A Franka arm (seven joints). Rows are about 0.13 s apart.
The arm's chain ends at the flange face. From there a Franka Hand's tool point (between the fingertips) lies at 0.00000 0.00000 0.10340 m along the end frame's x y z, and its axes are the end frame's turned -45 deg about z.
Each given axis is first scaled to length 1.
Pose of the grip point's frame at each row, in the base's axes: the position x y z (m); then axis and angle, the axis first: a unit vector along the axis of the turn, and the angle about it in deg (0 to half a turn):
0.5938 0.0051 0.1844 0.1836 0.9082 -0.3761 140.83
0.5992 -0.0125 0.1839 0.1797 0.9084 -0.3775 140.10
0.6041 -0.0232 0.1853 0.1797 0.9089 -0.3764 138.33
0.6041 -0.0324 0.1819 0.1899 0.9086 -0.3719 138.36
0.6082 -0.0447 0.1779 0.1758 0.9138 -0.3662 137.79
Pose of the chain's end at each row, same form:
0.5472 0.0798 0.2386 0.5442 0.8090 -0.2224 127.12
0.5513 0.0621 0.2372 0.5410 0.8115 -0.2210 126.38
0.5538 0.0509 0.2369 0.5419 0.8130 -0.2131 124.81
0.5544 0.0417 0.2342 0.5512 0.8079 -0.2087 125.04
0.5563 0.0277 0.2304 0.5391 0.8180 -0.2007 124.79

